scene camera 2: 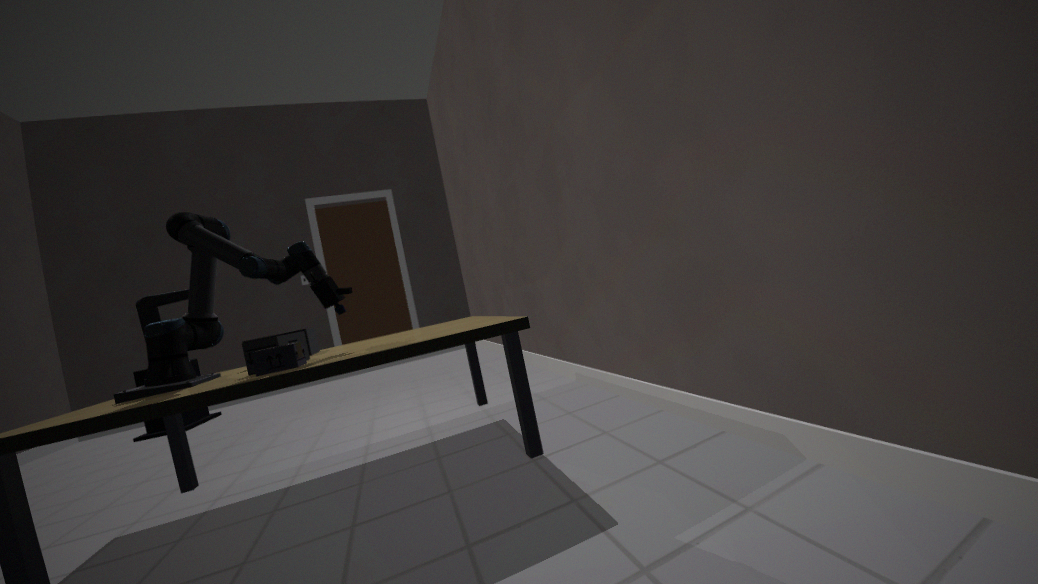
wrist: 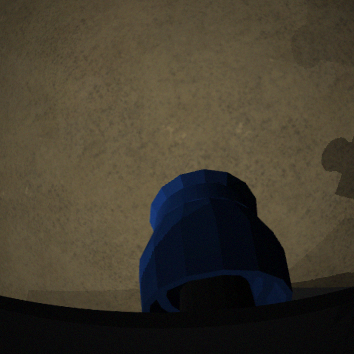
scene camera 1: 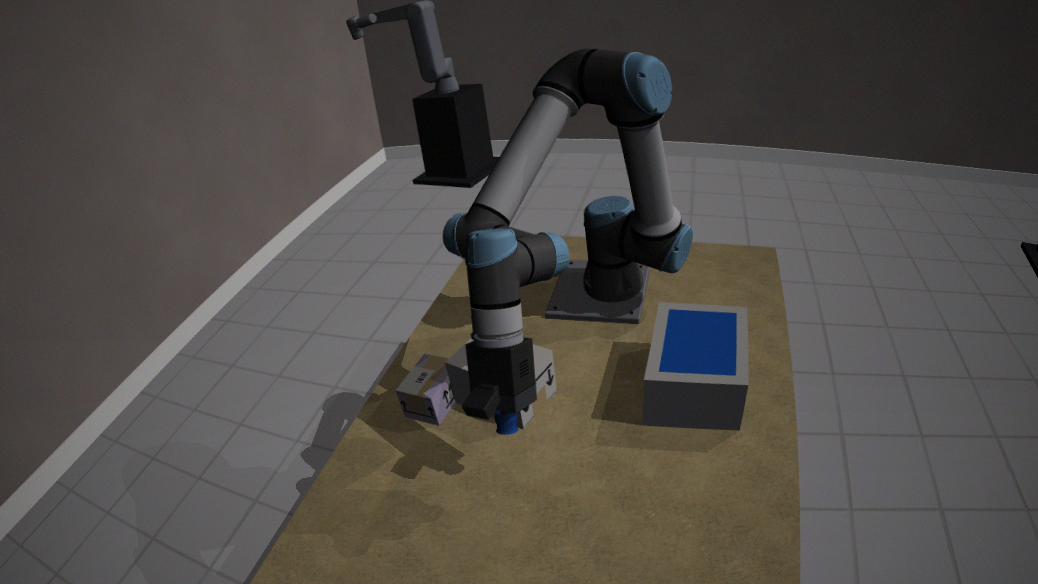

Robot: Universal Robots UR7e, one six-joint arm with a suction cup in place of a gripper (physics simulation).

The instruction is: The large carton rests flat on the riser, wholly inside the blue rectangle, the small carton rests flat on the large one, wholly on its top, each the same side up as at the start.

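Note:
The large white carton stands on the table, partly hidden behind the gripper in scene camera 1. The small pale-lilac carton with a tan top stands close to its left. The grey riser stands to the right, with the blue rectangle bare on its top. My gripper's blue suction cup points down, with no carton on it. Scene camera 2 shows it in the air, clearly above the table and out past the cartons. Bare table shows beyond the cup in the wrist view.
The wooden table carries the arm's base plate behind the cartons and riser. The small carton is near the table's left edge. A second grey arm on a black pedestal stands on the floor at the back left.

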